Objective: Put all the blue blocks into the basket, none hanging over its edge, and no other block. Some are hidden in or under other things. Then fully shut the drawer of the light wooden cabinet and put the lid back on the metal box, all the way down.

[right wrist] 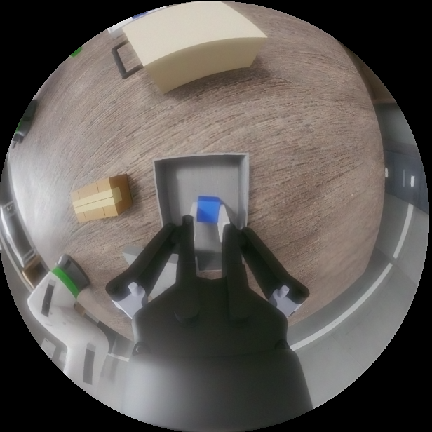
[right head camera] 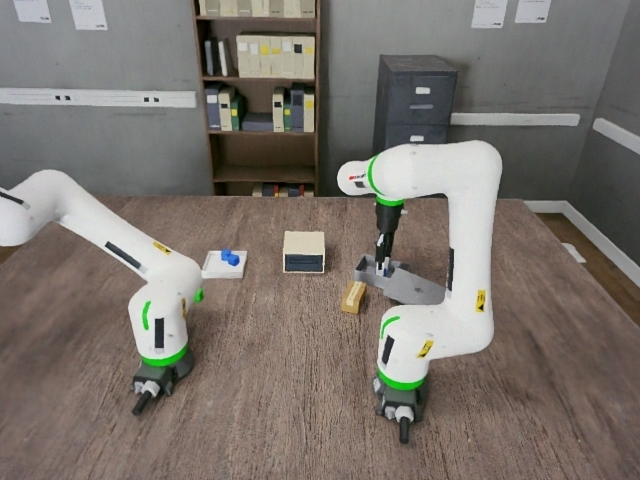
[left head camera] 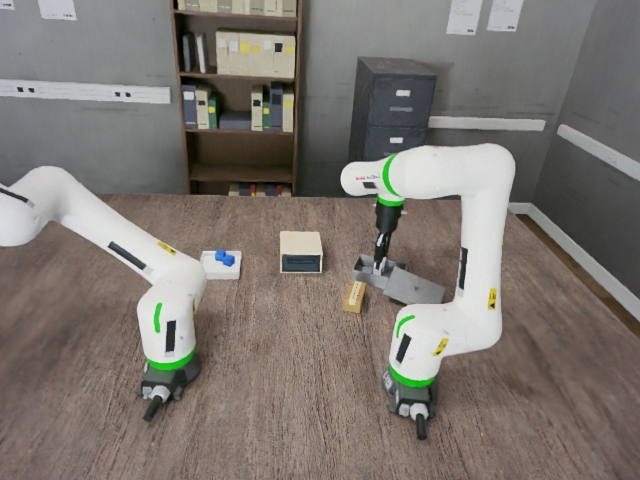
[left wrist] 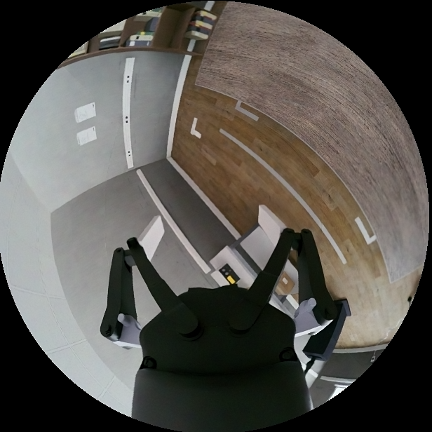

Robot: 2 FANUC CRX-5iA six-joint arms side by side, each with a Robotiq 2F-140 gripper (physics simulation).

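Note:
My right gripper (left head camera: 377, 269) (right head camera: 382, 270) (right wrist: 207, 210) is shut on a blue block (right wrist: 208, 209) inside the open metal box (left head camera: 361, 279) (right head camera: 364, 279) (right wrist: 159, 192). The box's grey lid (left head camera: 413, 287) (right head camera: 413, 288) leans at the box's right end in the left head camera. Two blue blocks (left head camera: 224, 257) (right head camera: 230, 257) are in the white basket (left head camera: 222, 275) (right head camera: 222, 274), partly cut off in the right wrist view. The light wooden cabinet (left head camera: 300, 242) (right head camera: 303, 242) (right wrist: 200, 30) has its dark-fronted drawer (left head camera: 300, 263) (right head camera: 303, 262) looking shut. My left gripper (left wrist: 209, 218) is open and empty, away from the table objects.
A brown taped carton (left head camera: 354, 297) (right head camera: 353, 297) (right wrist: 102, 197) lies in front of the metal box. A green block (right head camera: 199, 295) (right wrist: 76, 52) is beside the left arm's base. The left arm (left head camera: 129, 237) (right head camera: 124, 242) reaches out of the picture at the left.

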